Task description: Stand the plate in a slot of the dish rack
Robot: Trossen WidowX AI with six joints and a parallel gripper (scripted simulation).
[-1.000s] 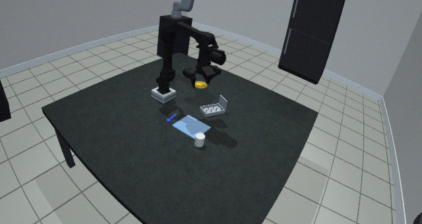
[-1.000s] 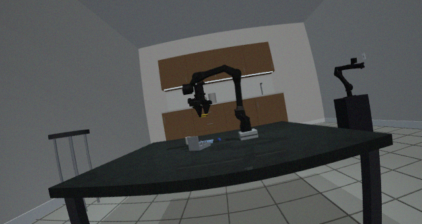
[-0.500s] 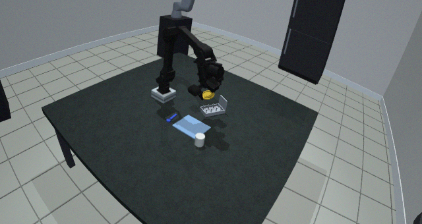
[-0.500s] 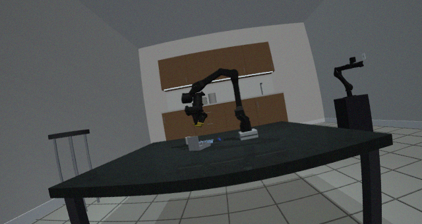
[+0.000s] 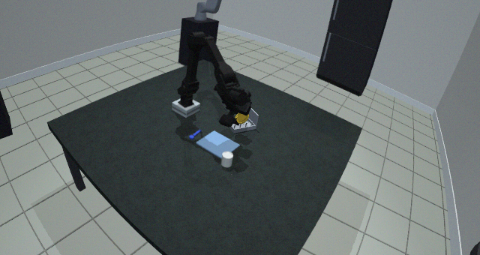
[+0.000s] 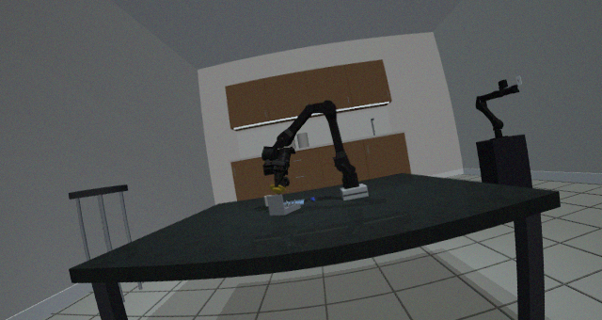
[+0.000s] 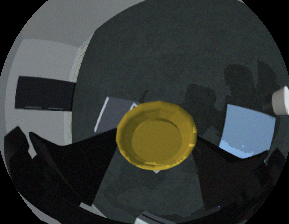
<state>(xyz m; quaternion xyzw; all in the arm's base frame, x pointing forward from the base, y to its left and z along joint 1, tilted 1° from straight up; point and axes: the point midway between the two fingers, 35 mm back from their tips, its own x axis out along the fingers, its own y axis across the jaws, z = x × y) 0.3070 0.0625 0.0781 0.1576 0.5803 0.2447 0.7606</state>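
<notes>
My gripper tip is now 6 cm above the dish rack, 5 cm to the right of it and 4 cm past it. Round my gripper tip: light blue mat 14 cm to the right, 8 cm below; yellow plate 1 cm above; blue spoon 18 cm to the right, 12 cm behind, 8 cm below.
</notes>
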